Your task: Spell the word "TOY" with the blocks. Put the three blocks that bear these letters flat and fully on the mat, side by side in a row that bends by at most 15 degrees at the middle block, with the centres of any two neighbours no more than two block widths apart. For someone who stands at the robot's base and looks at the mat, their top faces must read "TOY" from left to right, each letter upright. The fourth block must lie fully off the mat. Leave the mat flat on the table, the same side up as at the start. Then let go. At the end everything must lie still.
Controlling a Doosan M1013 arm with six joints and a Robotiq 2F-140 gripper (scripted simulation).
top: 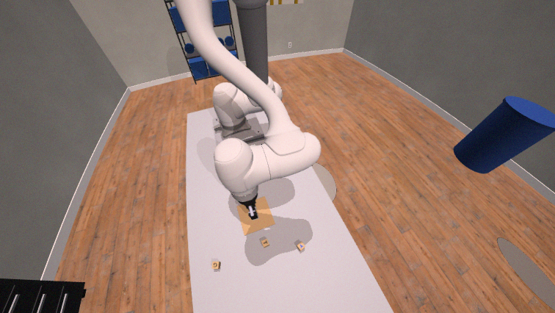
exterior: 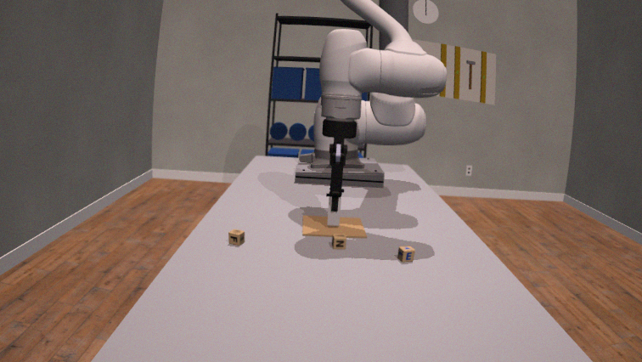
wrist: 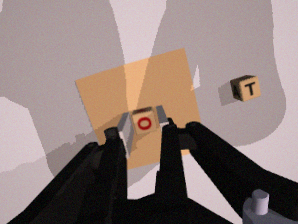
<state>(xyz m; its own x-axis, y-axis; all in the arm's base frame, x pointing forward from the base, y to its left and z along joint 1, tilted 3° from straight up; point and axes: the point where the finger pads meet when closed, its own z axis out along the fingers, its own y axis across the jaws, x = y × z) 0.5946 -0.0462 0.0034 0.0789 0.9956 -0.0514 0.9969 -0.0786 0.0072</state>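
The tan mat is 4 cm below my hand. Also, from my hand: T block: 13 cm ahead, 3 cm below.
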